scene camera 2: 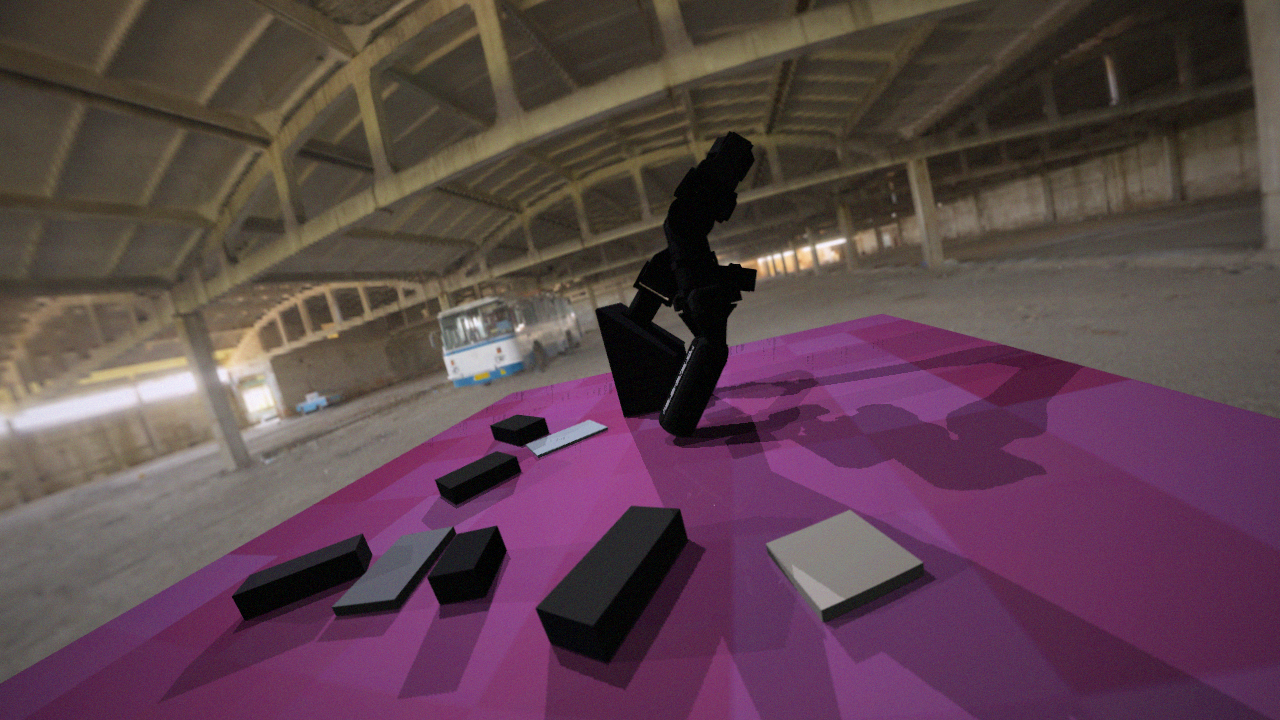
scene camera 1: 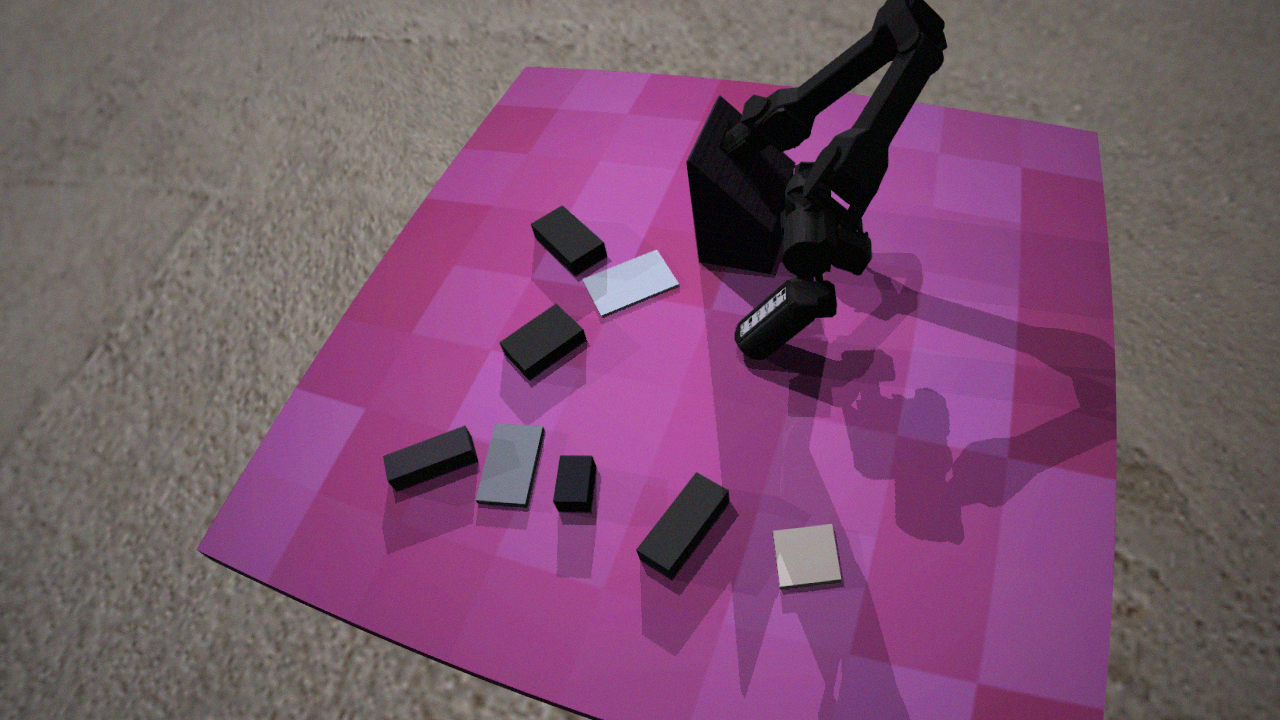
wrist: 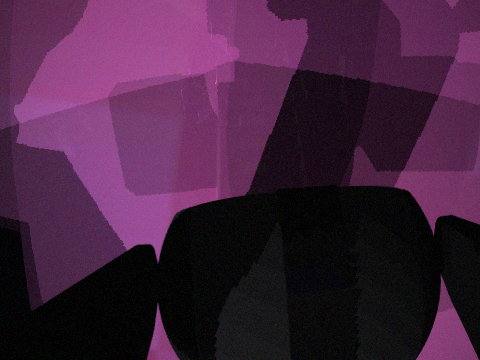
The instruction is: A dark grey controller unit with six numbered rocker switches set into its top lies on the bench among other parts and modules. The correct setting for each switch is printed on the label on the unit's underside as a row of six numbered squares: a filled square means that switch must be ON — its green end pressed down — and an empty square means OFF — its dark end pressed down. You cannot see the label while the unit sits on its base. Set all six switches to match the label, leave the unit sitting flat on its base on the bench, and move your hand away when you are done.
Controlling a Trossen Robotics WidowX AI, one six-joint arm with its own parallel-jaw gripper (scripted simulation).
Labels:
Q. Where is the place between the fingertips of my gripper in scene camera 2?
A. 715,354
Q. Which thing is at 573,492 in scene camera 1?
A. A small dark block.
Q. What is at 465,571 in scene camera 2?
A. A small dark block.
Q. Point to a pale square plate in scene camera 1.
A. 807,556

